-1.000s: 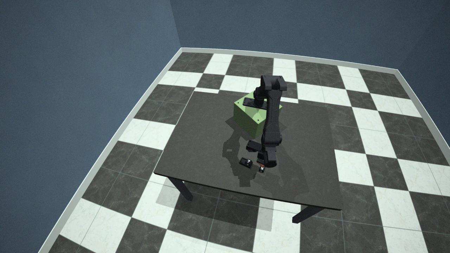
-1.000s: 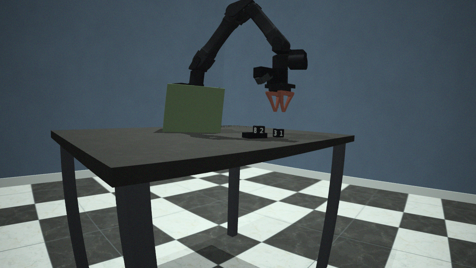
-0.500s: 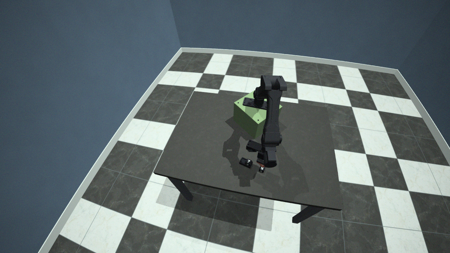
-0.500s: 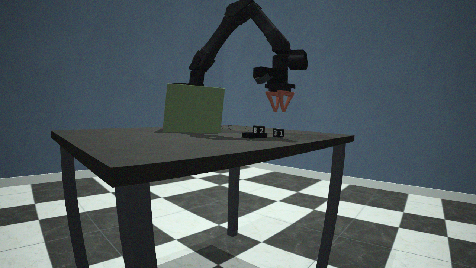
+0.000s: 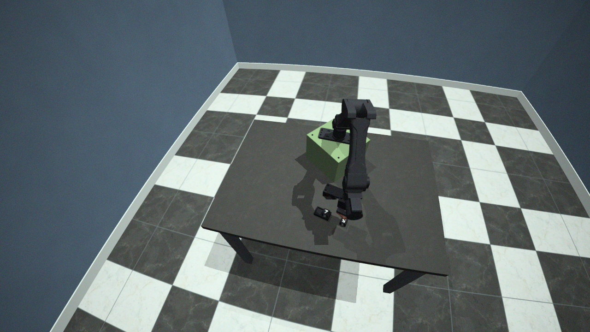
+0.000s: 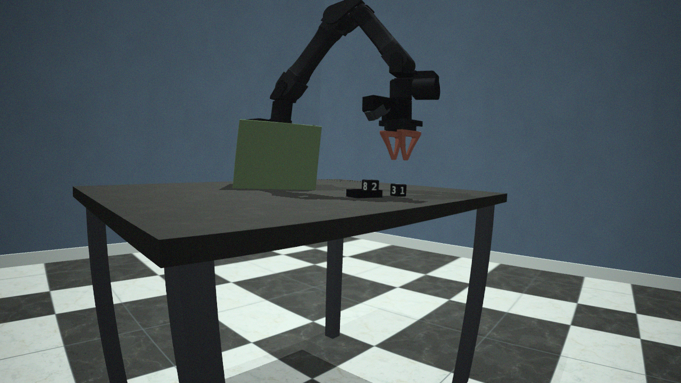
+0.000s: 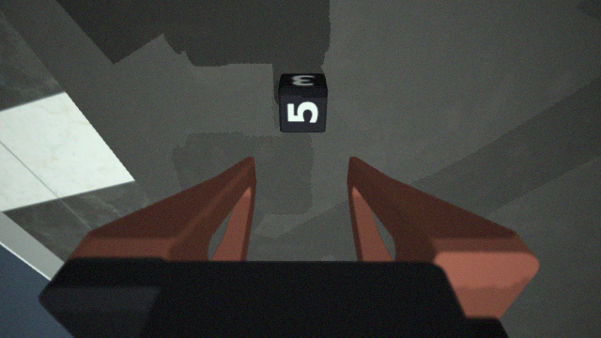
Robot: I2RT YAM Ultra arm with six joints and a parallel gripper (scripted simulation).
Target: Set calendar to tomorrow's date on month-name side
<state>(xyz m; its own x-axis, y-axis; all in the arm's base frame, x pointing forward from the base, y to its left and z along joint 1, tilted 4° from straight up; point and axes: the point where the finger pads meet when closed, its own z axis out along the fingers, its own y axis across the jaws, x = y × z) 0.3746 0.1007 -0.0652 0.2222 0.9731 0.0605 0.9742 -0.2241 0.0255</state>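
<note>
The calendar cube is 80 mm below my hand. Round my hand: black tray: 20 mm behind, 100 mm to the right, 90 mm below.
</note>
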